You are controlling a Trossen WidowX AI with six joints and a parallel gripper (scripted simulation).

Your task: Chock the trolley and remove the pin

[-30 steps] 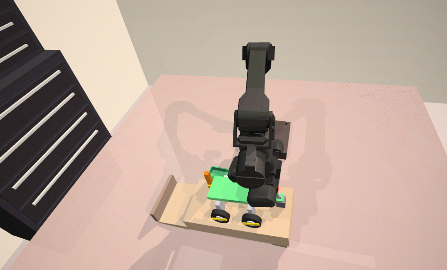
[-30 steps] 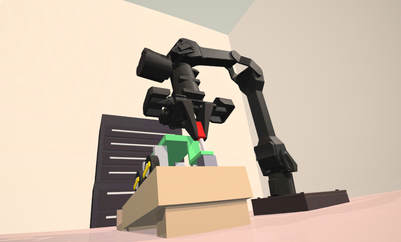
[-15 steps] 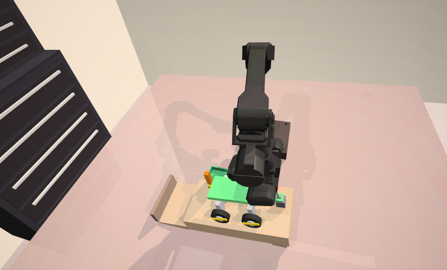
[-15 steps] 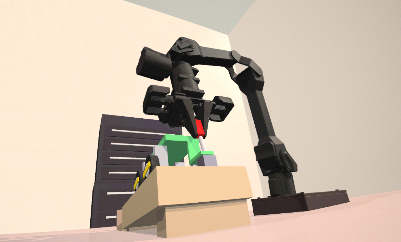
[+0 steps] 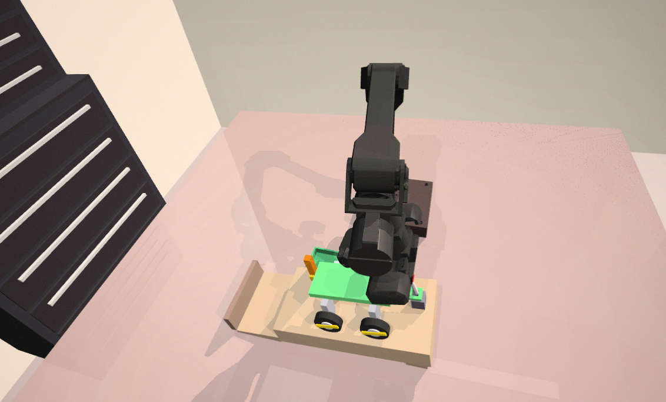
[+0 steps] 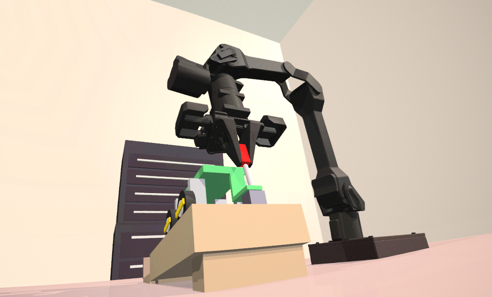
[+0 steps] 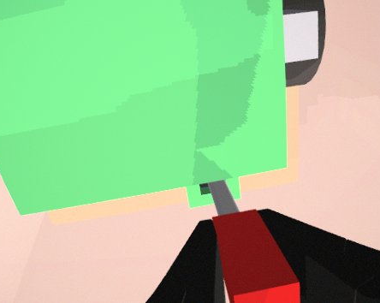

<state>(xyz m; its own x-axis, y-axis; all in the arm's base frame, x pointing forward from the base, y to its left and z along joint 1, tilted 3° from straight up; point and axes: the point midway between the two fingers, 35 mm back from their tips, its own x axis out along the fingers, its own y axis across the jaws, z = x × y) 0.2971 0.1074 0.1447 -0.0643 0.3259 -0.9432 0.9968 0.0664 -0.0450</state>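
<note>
My gripper tip is 90 mm past the green tray, 190 mm to the left of it and 160 mm above it. The rest, counted from my gripper tip: red-headed stop pin right at my gripper tip; tan ramp 30 mm ahead, 100 mm to the right, 110 mm below; green trolley 30 mm ahead, 90 mm to the right, 40 mm below.
</note>
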